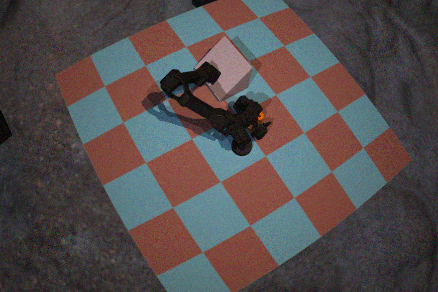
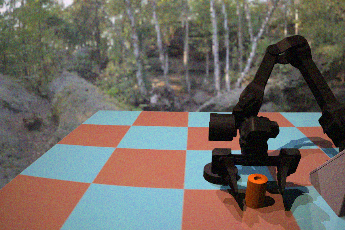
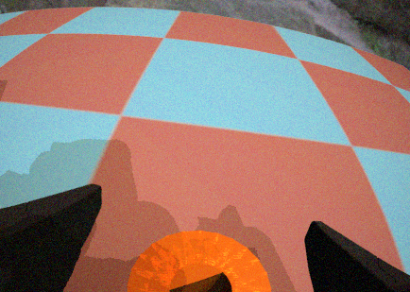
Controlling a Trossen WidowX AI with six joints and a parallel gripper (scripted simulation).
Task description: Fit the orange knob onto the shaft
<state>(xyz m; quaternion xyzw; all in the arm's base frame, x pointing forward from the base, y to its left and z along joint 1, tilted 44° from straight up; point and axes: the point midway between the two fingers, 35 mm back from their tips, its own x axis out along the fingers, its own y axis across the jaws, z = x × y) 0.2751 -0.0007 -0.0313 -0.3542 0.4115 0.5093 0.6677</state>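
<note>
Now: gripper tip 3 cm to the left of the orange knob, 2 cm above it and 1 cm past it. From my gripper tip the other things lie so: dark pedestal 16 cm to the right, 4 cm ahead, 2 cm below.
</note>
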